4 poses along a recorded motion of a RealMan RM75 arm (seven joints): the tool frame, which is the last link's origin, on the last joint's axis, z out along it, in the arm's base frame.
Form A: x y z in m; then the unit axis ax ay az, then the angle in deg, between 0 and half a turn.
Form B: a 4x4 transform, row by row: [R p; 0 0 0 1], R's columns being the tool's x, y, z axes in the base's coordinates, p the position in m. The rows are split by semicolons. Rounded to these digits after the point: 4 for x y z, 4 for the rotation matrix.
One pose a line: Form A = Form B
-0.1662 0.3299 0.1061 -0.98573 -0.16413 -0.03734 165.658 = 0.9442 0.3278 0.0318 -0.1662; 0.3093 -0.9158 0.2562 0.3299; 0.1131 -0.2321 -0.9661 0.1061; 0 0 0 1
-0.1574 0.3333 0.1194 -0.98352 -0.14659 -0.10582 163.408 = 0.9360 0.3126 0.1620 -0.1574; 0.2521 -0.9163 0.3112 0.3333; 0.2457 -0.2505 -0.9364 0.1194; 0 0 0 1
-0.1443 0.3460 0.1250 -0.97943 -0.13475 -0.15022 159.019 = 0.9213 0.3090 0.2363 -0.1443; 0.2014 -0.8986 0.3898 0.3460; 0.3328 -0.3115 -0.8901 0.1250; 0 0 0 1
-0.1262 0.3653 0.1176 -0.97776 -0.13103 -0.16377 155.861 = 0.9159 0.3120 0.2527 -0.1262; 0.1781 -0.8797 0.4409 0.3653; 0.3598 -0.3588 -0.8613 0.1176; 0 0 0 1
